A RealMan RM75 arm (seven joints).
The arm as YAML. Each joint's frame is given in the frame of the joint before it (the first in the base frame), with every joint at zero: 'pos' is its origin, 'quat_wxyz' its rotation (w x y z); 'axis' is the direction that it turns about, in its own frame. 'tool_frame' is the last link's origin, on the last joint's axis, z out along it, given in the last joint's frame.
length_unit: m
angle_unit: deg
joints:
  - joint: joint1
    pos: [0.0, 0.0, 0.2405]
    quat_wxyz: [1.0, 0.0, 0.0, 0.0]
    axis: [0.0, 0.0, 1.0]
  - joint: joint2
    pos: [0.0, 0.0, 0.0]
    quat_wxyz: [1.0, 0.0, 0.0, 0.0]
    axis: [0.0, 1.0, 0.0]
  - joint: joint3
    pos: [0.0, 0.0, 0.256]
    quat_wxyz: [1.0, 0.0, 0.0, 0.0]
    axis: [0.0, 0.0, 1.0]
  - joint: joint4
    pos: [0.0, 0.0, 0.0]
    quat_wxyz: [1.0, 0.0, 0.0, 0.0]
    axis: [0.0, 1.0, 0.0]
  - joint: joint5
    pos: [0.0, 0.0, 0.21]
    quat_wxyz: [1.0, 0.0, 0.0, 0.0]
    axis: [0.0, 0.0, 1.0]
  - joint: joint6
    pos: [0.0, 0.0, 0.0]
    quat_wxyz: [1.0, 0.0, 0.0, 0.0]
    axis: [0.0, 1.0, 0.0]
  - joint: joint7
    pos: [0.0, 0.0, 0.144]
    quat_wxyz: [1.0, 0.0, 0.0, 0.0]
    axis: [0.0, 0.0, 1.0]
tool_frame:
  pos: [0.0, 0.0, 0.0]
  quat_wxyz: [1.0, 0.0, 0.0, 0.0]
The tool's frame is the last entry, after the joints.
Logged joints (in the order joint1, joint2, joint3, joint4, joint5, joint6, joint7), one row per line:
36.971, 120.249, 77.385, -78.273, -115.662, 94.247, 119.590
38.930, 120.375, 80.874, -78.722, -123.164, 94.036, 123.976
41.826, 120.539, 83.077, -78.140, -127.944, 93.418, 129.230
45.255, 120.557, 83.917, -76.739, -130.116, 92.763, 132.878
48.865, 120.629, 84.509, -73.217, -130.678, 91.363, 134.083
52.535, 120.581, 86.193, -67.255, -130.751, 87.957, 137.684
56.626, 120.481, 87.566, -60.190, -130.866, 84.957, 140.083
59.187, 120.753, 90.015, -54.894, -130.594, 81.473, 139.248
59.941, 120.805, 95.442, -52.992, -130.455, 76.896, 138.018
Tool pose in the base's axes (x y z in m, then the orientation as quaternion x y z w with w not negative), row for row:
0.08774, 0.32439, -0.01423, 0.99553, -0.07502, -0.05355, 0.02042
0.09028, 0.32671, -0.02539, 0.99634, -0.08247, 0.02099, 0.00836
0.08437, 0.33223, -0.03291, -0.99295, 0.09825, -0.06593, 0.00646
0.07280, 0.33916, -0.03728, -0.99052, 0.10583, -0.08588, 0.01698
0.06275, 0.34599, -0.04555, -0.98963, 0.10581, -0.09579, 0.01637
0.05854, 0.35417, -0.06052, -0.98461, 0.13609, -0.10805, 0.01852
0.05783, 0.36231, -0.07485, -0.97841, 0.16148, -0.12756, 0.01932
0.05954, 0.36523, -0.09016, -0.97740, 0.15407, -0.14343, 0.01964
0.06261, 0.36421, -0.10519, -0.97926, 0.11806, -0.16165, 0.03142
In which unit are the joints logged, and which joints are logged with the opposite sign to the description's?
The joints are logged in degrees. Opposite sign: joint3, joint6.
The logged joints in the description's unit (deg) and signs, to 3 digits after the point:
36.971, 120.249, -77.385, -78.273, -115.662, -94.247, 119.590
38.930, 120.375, -80.874, -78.722, -123.164, -94.036, 123.976
41.826, 120.539, -83.077, -78.140, -127.944, -93.418, 129.230
45.255, 120.557, -83.917, -76.739, -130.116, -92.763, 132.878
48.865, 120.629, -84.509, -73.217, -130.678, -91.363, 134.083
52.535, 120.581, -86.193, -67.255, -130.751, -87.957, 137.684
56.626, 120.481, -87.566, -60.190, -130.866, -84.957, 140.083
59.187, 120.753, -90.015, -54.894, -130.594, -81.473, 139.248
59.941, 120.805, -95.442, -52.992, -130.455, -76.896, 138.018

